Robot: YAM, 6 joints.
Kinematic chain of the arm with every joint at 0, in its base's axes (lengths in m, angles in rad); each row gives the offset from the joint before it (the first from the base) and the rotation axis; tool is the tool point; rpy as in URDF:
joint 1: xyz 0 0 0.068 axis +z
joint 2: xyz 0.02 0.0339 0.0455 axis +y
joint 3: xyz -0.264 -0.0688 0 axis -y
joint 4: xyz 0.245 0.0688 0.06 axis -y
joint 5: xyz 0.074 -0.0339 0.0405 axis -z
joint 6: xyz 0.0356 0 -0.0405 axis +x
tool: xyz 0 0 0 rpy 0 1.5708 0
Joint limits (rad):
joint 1: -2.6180..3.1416
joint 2: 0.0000..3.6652
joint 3: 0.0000..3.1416
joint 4: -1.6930..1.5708
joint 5: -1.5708..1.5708
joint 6: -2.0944..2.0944
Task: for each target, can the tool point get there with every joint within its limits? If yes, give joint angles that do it. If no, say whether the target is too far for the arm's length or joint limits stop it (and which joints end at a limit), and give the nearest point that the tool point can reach.
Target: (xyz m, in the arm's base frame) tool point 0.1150 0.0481 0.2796
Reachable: yes | joints 0.1498 0.4355 0.3375 0.3045 -1.0248 1.5800
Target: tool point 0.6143 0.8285 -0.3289
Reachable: no: too far | nearest point 0.3534 0.4767 -0.1373 | short by 0.478 m
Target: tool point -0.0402 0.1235 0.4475
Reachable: yes | joints 2.1416 0.8206 1.2417 -0.5814 1.1761 -1.1733
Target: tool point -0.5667 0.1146 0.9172
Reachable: no: too far | nearest point -0.3695 0.0747 0.6275 | short by 0.353 m
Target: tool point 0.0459 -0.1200 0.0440
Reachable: yes | joints -1.3585 1.7418 0.3303 -0.5143 -0.5815 0.5526
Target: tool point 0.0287 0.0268 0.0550
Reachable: yes | joints 1.7833 2.9130 0.2627 -1.1184 1.2411 0.7728
